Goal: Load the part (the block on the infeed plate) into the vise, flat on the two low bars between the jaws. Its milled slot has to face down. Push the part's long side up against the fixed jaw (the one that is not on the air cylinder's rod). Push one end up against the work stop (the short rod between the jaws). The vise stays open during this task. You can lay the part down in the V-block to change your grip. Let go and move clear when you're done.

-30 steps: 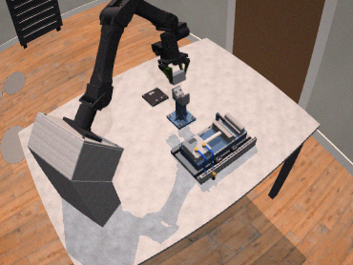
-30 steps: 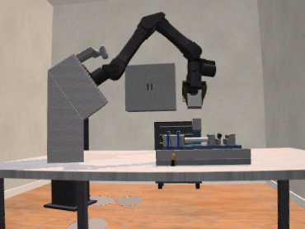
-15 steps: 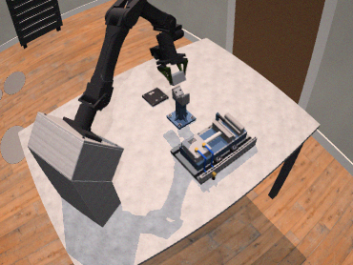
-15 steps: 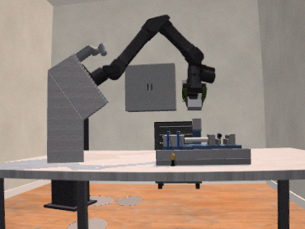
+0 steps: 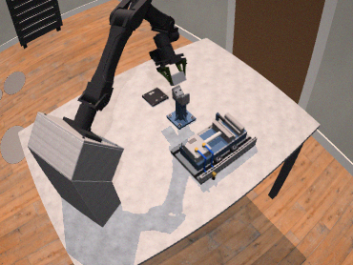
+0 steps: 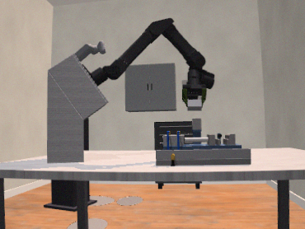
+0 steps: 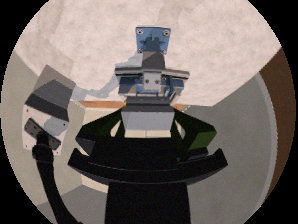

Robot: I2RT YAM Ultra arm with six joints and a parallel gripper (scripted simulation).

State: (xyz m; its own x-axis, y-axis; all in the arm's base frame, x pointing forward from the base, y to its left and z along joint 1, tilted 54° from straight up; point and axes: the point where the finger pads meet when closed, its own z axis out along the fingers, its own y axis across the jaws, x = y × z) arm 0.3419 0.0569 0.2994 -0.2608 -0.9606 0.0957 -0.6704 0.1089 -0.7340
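My gripper is now 10 mm to the right of the grey part. Round my hand: dark infeed plate (220 mm below, 160 mm to the left, 50 mm behind); then moving jaw (200 mm to the right, 140 mm below, 100 mm ahead); then air cylinder rod (210 mm to the right, 140 mm below, 50 mm ahead).
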